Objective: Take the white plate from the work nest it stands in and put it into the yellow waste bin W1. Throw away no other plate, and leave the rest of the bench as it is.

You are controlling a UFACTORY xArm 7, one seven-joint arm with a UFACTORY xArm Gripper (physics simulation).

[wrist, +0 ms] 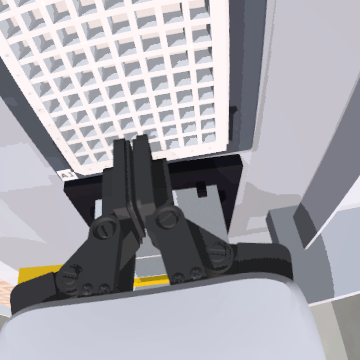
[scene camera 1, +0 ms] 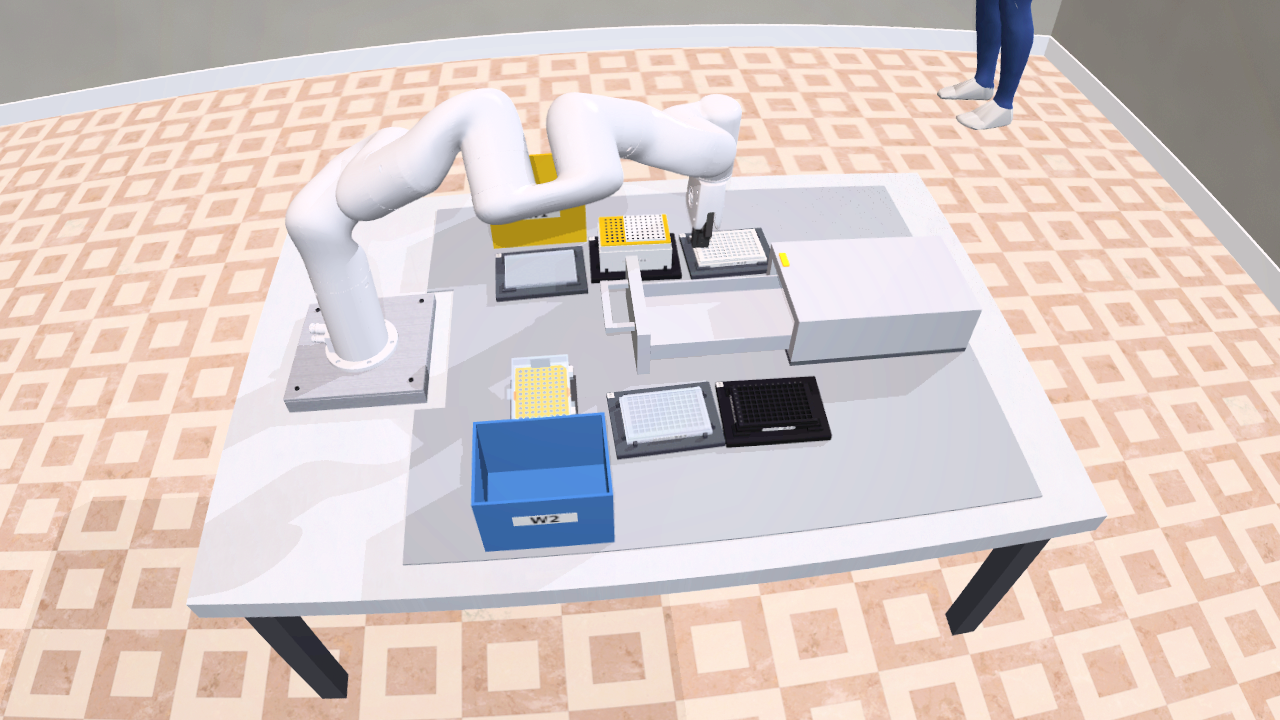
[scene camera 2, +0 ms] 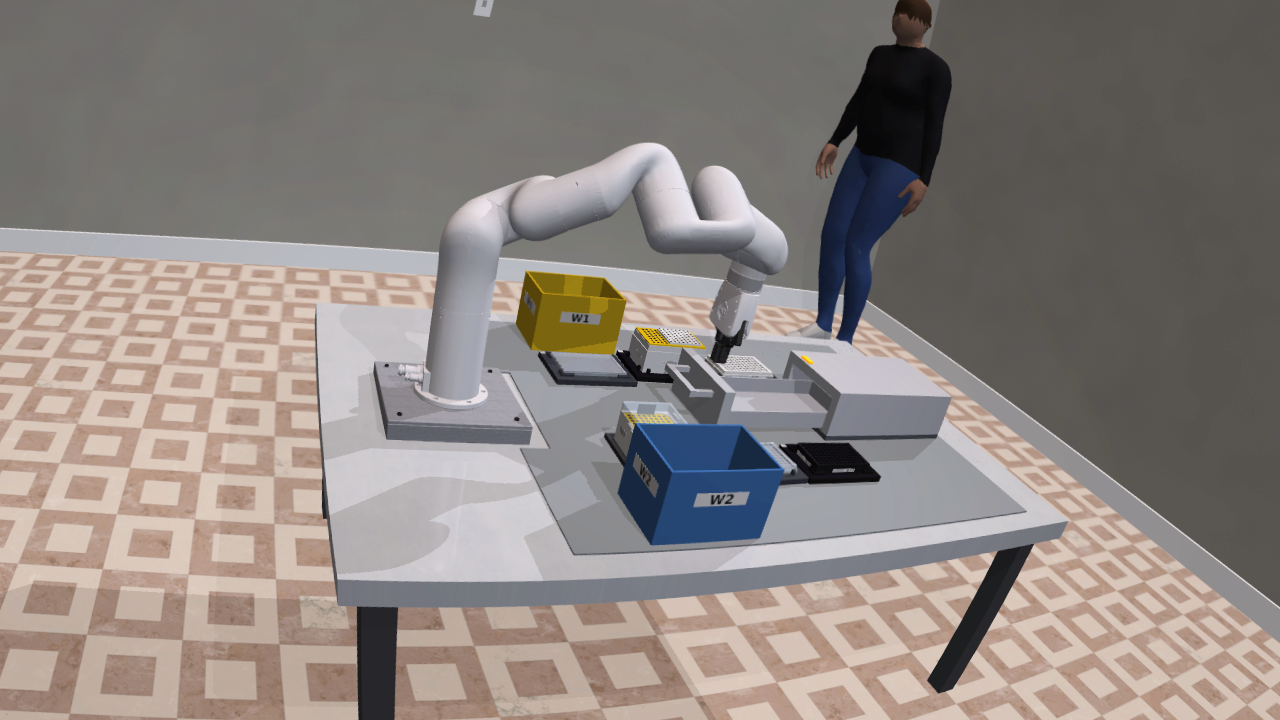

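Where they show: gripper, fingertip midpoint: (wrist: 136,156) (scene camera 1: 699,244) (scene camera 2: 717,361); arm's base at its link origin: (scene camera 1: 362,346) (scene camera 2: 450,393).
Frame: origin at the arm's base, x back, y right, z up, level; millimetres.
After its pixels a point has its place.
The white plate (scene camera 1: 735,247) @(x -634, y -269, z 0 mm) (scene camera 2: 747,364) @(x -640, y -277, z 0 mm) (wrist: 165,75) @(x -607, y -257, z -9 mm) lies flat in a dark grey work nest (scene camera 1: 729,272) @(x -621, y -215, z -15 mm) (wrist: 248,75) @(x -604, y -218, z -13 mm) at the back of the bench, its wells facing up. My gripper (scene camera 1: 700,241) @(x -568, y -272, z 1 mm) (scene camera 2: 718,360) @(x -568, y -272, z 1 mm) (wrist: 136,156) @(x -568, y -272, z 1 mm) is shut, with nothing between its fingers. In the wrist view its tips show over the plate's short end, near the A1 label; whether they touch it I cannot tell. The yellow waste bin W1 (scene camera 1: 554,232) @(x -297, y -299, z 3 mm) (scene camera 2: 572,333) @(x -258, y -294, z 16 mm) stands at the back left, partly hidden by the arm in scene camera 1.
A yellow-and-white tip box (scene camera 1: 633,231) @(x -446, y -244, z 51 mm) (scene camera 2: 666,349) @(x -428, y -212, z 38 mm) stands between plate and bin. The open drawer (scene camera 1: 716,320) @(x -591, y -83, z -7 mm) lies in front of the nest. A nest with a flat grey piece (scene camera 1: 540,266) @(x -280, y -210, z -6 mm), a pale plate (scene camera 1: 665,413) @(x -505, y 125, z 1 mm), a black plate (scene camera 1: 774,404) @(x -671, y 104, z 1 mm) and blue bin W2 (scene camera 1: 546,528) @(x -349, y 344, z 26 mm) stand around.
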